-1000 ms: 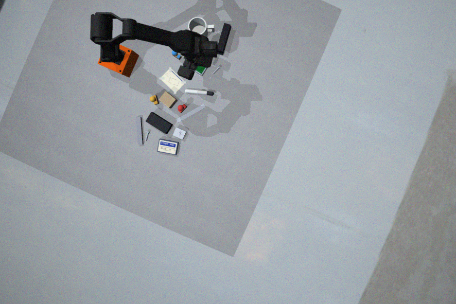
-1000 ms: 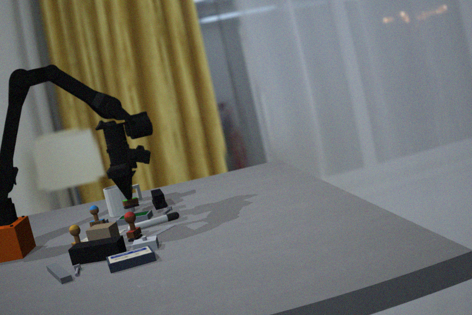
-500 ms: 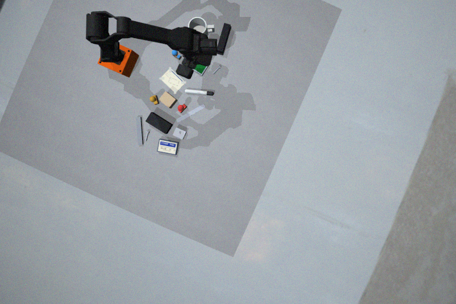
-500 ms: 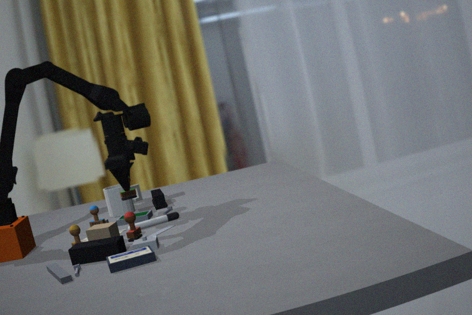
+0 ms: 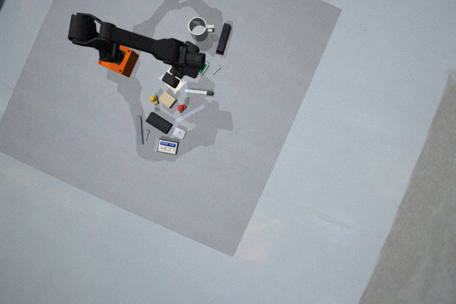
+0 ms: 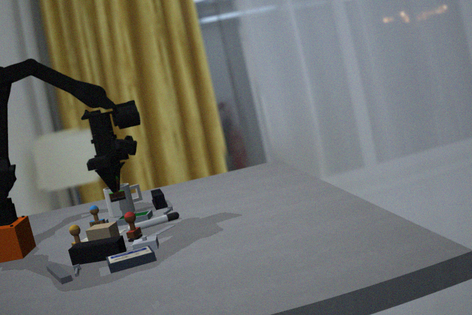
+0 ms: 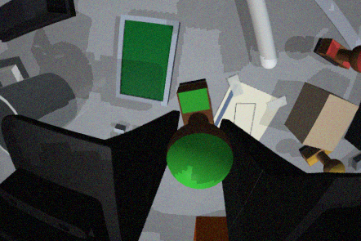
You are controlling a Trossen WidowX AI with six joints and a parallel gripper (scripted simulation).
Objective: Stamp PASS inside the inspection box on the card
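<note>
Right now my gripper tip is 5 cm past the cream card, 6 cm to the left of it and 10 cm above it. Round my gripper tip: green-knobbed PASS stamp (right at my gripper tip); then blue-knobbed stamp (9 cm behind, 6 cm to the left, 8 cm below); then green ink pad (2 cm ahead, 6 cm to the left, 9 cm below).
</note>
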